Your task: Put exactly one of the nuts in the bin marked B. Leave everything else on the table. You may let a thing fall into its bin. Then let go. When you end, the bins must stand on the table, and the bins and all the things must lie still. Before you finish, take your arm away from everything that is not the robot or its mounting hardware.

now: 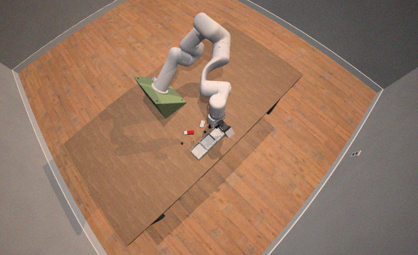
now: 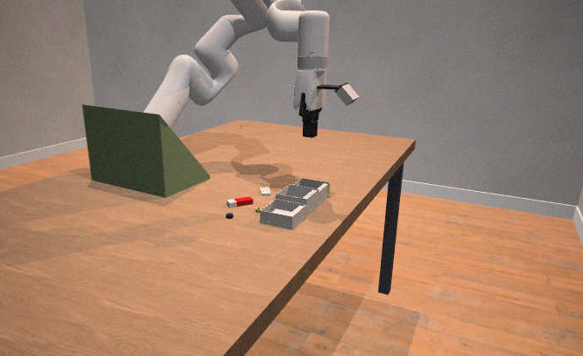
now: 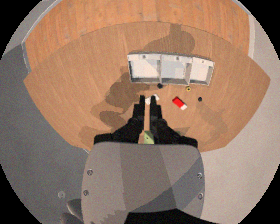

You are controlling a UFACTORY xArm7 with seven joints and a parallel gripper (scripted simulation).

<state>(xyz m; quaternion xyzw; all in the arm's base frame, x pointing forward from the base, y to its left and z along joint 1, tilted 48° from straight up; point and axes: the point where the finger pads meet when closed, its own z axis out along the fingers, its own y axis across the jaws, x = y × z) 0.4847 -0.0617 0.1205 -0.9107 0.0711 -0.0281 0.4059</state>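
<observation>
Now: hand 190 mm above the white die, 130 mm past it and 10 mm to the left of it. Also, from my hand: yellow nut: 190 mm below, 140 mm to the right, 80 mm behind.
</observation>
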